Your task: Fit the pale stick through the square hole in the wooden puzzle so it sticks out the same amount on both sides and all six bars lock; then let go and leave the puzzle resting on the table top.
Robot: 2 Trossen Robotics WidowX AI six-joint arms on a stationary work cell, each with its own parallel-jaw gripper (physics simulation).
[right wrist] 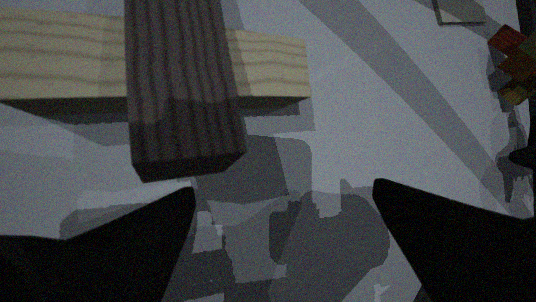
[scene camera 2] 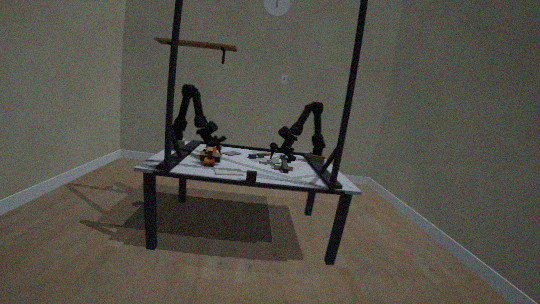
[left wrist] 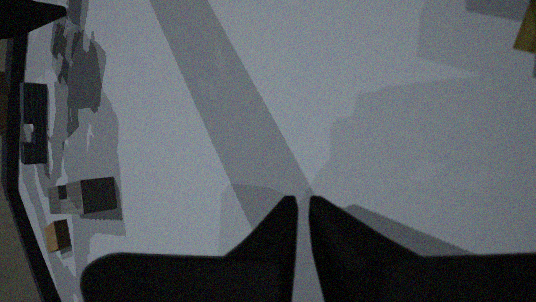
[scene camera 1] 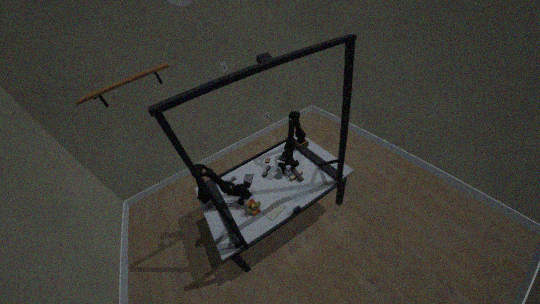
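The wooden puzzle, a cluster of orange, red, yellow and green bars, rests on the table at the left; a yellow part shows at the left wrist view's right edge. My left gripper is shut, with nothing between its fingertips, just behind the puzzle. A pale stick lies on the table at the right, with a dark brown bar crossing over it. My right gripper is open and empty beside them. The square hole cannot be made out.
A grey-and-black block and a small orange block lie towards the back. A pale flat tray lies near the front edge, and a thin grey plate behind. Dark frame posts rise beside the table.
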